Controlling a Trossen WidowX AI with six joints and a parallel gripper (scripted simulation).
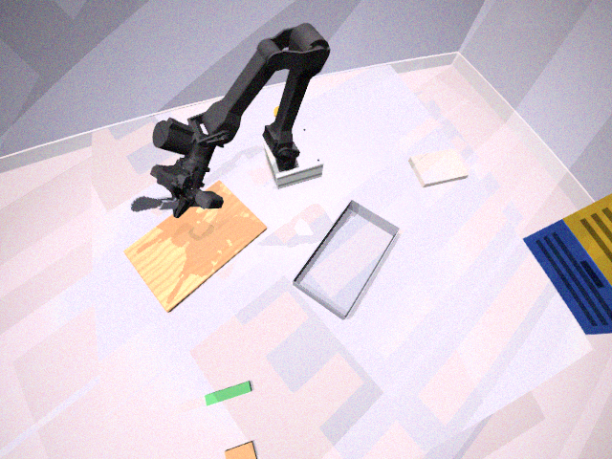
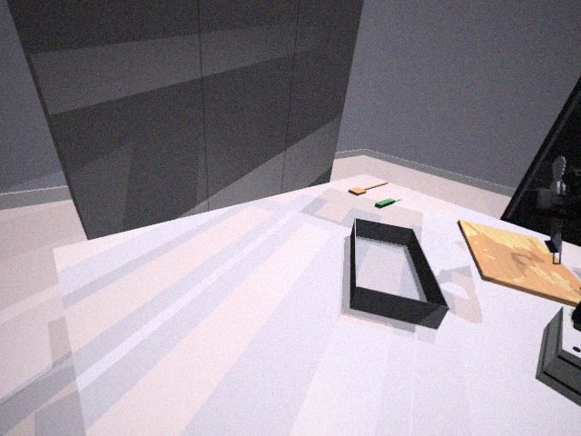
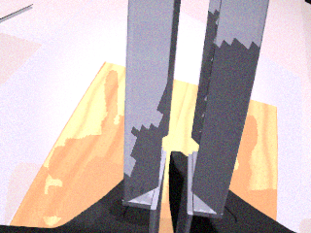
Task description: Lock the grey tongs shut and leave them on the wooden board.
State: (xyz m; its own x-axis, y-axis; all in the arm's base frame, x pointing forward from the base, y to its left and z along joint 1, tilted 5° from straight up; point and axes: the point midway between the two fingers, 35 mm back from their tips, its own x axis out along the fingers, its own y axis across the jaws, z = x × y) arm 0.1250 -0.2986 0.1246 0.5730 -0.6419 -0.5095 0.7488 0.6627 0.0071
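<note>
The wooden board is 140 mm below my gripper tip. From my gripper tip the other things lie so: roasting tin (190 mm ahead, 410 mm to the left, 120 mm below); beige tile (30 mm behind, 850 mm to the left, 140 mm below).
</note>
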